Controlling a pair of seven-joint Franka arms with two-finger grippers.
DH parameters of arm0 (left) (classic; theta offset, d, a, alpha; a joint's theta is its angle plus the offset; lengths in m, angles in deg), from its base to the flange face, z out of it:
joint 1: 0 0.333 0 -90
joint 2: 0 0 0 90
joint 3: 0 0.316 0.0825 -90
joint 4: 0 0 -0.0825 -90
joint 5: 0 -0.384 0 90
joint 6: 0 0 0.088 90
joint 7: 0 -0.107 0 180
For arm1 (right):
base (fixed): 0 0 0 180
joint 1: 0 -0.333 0 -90
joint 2: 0 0 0 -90
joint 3: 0 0.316 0.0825 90
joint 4: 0 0 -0.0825 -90
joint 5: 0 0.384 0 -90
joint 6: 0 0 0.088 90
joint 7: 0 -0.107 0 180
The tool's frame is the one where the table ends.
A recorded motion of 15 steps. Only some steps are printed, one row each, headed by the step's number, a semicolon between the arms.
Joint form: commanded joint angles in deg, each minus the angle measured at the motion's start. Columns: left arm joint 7, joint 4, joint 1, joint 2, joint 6, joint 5, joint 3; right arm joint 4, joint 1, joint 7, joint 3, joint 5, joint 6, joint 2.
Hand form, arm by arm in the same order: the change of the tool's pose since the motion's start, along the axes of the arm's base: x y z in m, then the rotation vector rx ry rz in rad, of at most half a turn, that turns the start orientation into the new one. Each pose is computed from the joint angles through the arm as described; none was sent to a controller.
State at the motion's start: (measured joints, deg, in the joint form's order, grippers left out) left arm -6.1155 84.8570 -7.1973 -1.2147 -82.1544 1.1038 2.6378; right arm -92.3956 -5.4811 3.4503 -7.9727 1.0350 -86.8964 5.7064
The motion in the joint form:
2: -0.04 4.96 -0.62 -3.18 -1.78 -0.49 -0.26; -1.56 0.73 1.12 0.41 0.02 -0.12 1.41
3: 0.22 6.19 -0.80 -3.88 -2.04 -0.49 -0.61; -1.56 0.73 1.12 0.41 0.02 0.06 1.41
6: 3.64 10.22 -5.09 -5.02 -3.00 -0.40 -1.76; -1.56 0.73 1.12 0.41 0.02 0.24 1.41
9: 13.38 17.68 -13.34 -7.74 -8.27 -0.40 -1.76; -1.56 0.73 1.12 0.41 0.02 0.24 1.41
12: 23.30 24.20 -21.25 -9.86 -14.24 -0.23 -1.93; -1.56 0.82 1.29 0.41 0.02 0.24 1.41
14: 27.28 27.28 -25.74 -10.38 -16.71 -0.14 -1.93; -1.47 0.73 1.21 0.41 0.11 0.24 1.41
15: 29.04 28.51 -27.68 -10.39 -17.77 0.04 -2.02; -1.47 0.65 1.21 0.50 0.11 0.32 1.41
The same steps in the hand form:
2: -0.0146 -0.0052 -0.0080 0.0062 -0.0005 -0.0149; -0.0079 -0.0031 0.0001 0.0028 -0.0001 0.0143
3: -0.0184 -0.0096 -0.0111 0.0068 0.0042 -0.0196; -0.0082 -0.0031 -0.0002 0.0030 0.0030 0.0144
6: -0.0310 -0.0576 -0.0321 0.0145 0.0378 -0.0549; -0.0085 -0.0031 -0.0005 0.0032 0.0061 0.0145
9: -0.0585 -0.1255 -0.0613 0.0215 0.0291 -0.0280; -0.0085 -0.0031 -0.0005 0.0032 0.0061 0.0145
12: -0.0922 -0.1879 -0.0880 0.0155 0.0052 0.0059; -0.0086 -0.0039 -0.0005 0.0032 0.0060 0.0159
14: -0.1137 -0.2204 -0.1055 0.0173 0.0074 -0.0022; -0.0085 -0.0029 0.0002 0.0046 0.0044 0.0161
15: -0.1237 -0.2352 -0.1141 0.0177 0.0112 -0.0060; -0.0086 -0.0013 0.0001 0.0045 0.0058 0.0191

